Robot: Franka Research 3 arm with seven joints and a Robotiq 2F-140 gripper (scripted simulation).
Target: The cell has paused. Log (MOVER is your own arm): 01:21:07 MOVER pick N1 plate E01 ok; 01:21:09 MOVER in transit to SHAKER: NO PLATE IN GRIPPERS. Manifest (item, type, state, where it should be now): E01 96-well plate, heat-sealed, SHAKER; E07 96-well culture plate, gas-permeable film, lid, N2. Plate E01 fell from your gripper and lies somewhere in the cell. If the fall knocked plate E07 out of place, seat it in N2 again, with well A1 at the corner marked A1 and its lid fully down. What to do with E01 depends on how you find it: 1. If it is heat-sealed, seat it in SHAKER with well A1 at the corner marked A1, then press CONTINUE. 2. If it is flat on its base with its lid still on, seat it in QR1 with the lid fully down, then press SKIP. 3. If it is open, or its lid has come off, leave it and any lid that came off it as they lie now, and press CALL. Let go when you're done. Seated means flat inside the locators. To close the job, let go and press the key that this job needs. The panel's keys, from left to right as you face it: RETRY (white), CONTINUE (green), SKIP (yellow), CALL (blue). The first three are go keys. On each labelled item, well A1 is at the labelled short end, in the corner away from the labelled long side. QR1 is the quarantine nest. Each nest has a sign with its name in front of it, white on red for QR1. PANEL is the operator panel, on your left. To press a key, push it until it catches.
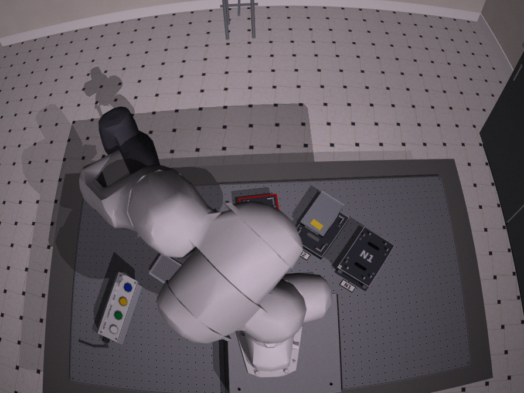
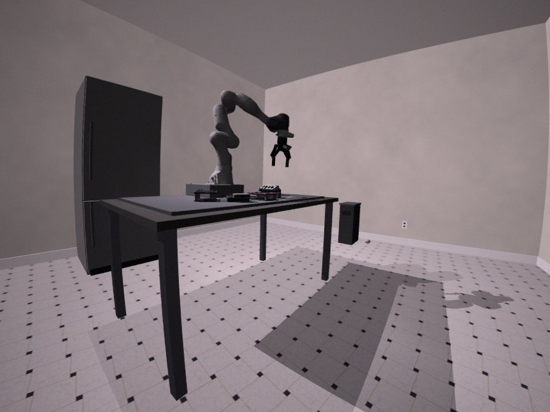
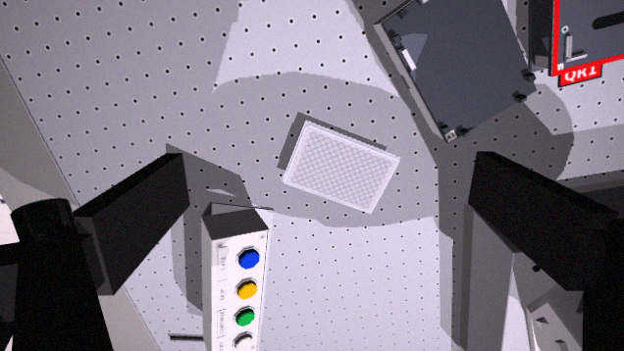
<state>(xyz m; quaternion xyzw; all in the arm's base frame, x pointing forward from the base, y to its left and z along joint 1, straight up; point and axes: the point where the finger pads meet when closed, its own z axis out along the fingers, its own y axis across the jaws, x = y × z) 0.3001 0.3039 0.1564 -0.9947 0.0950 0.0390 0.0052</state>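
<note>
The lidded culture plate is 49 cm to the right of my hand, 20 cm below it and 7 cm ahead of it. Also, from my hand: blue key: 18 cm below, 17 cm behind, 12 cm to the left; plate E01: 24 cm below, 10 cm behind, 1 cm to the right; yellow key: 21 cm behind, 18 cm below, 14 cm to the left.
</note>
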